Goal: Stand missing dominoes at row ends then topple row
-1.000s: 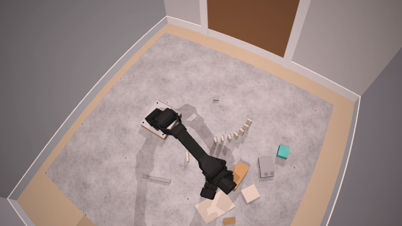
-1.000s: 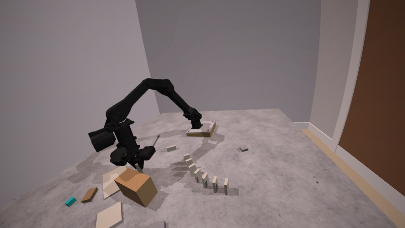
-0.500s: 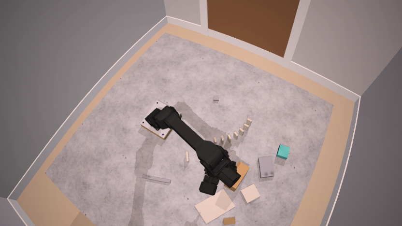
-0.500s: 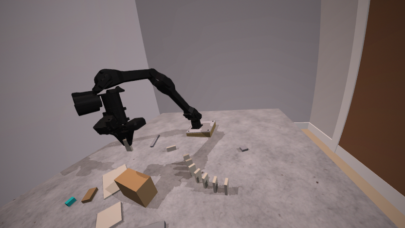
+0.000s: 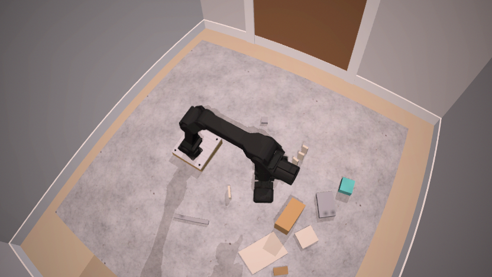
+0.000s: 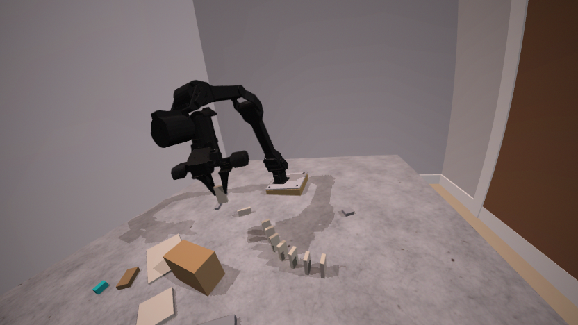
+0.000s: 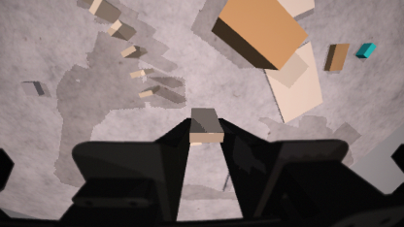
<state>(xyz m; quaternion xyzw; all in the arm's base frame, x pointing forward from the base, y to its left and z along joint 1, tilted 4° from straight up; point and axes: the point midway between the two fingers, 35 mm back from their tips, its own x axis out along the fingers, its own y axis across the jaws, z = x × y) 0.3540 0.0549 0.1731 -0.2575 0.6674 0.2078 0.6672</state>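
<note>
Right now my gripper tip is 15 cm short of the cream flat panel, 17 cm to the left of it and 17 cm above it. From my gripper tip the other things lie so: orange box 13 cm ahead, 13 cm below; small cream tile 24 cm ahead, 2 cm to the right, 16 cm below; grey slab 22 cm ahead, 14 cm to the left, 16 cm below.
</note>
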